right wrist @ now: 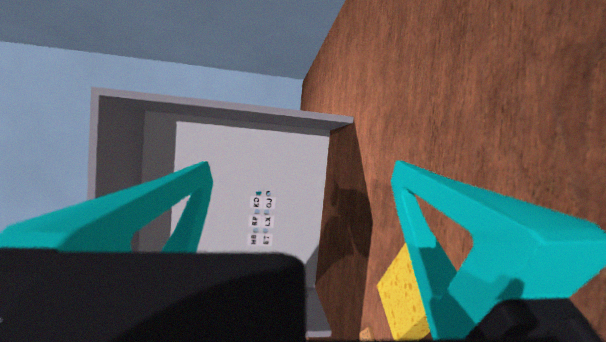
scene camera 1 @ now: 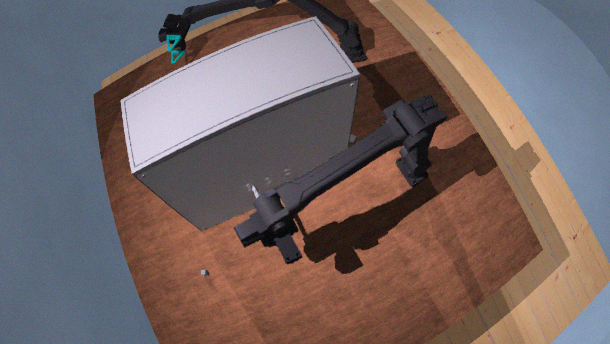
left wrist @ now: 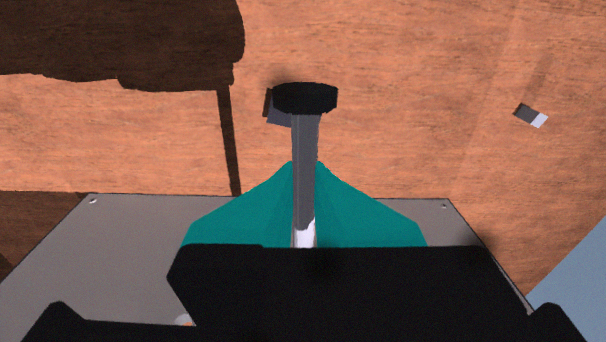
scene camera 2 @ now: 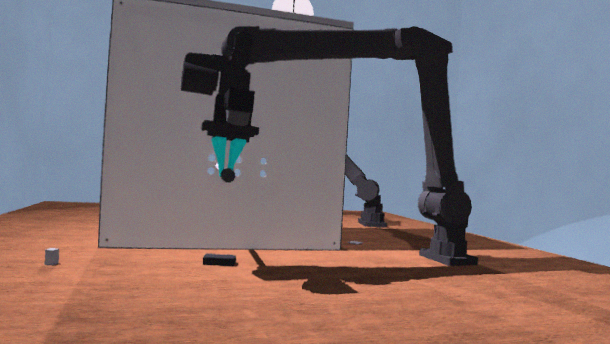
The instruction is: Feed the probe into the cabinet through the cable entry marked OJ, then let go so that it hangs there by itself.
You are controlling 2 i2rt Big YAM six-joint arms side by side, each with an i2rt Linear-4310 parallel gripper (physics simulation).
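Seen in the pictures: left gripper, between the fingertips: [left wrist: 303, 171] [scene camera 2: 224, 177]; right gripper, between the fingertips: [right wrist: 302, 171] [scene camera 1: 170, 57]; left arm's base, origin of its link: [scene camera 1: 411, 169] [scene camera 2: 447, 259]; right arm's base, origin of its link: [scene camera 1: 352, 52] [scene camera 2: 372, 224].
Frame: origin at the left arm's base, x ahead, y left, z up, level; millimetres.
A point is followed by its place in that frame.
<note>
My left gripper [scene camera 2: 227, 166] {x 541, y 3, z 172 mm} [left wrist: 303, 171] {x 541, y 3, z 172 mm} is shut on the probe [left wrist: 305, 140] {x 542, y 28, z 185 mm} [scene camera 2: 228, 175] {x 542, y 49, z 178 mm}, a grey bar with a black round end cap and a white part. It holds it level in front of the cabinet's flat panel [scene camera 2: 160, 210] {x 650, y -174, z 86 mm} [left wrist: 125, 230] {x 316, y -141, z 72 mm}. The probe's white tip [scene camera 1: 255, 191] {x 533, y -144, z 198 mm} is close to the left column of holes; whether it is in one is hidden. The cable entry OJ [right wrist: 268, 193] shows inside the cabinet [scene camera 1: 235, 75] {x 461, y -276, z 569 mm} [right wrist: 225, 106] {x 745, y -410, z 297 mm}, beside KD [right wrist: 258, 193], with no probe visibly sticking through. My right gripper [scene camera 1: 175, 49] {x 602, y -858, z 187 mm} [right wrist: 302, 171] {x 602, y -858, z 187 mm} is open and empty at the cabinet's open side.
A black block [scene camera 2: 220, 260] {x 539, y -8, z 11 mm} [left wrist: 278, 118] {x 518, y -30, z 15 mm} lies on the table below the left gripper. A small grey block [scene camera 1: 204, 272] {x 835, y -39, z 27 mm} [scene camera 2: 52, 256] {x 836, y -32, z 16 mm} [left wrist: 530, 115] {x 831, y -38, z 19 mm} stands farther left in both scene views. A yellow sponge [right wrist: 402, 295] {x 469, y -710, z 32 mm} lies beyond the right gripper's finger. A small grey piece [scene camera 1: 352, 138] {x 130, y -217, z 3 mm} [scene camera 2: 355, 242] {x 136, y -216, z 3 mm} lies beside the cabinet.
</note>
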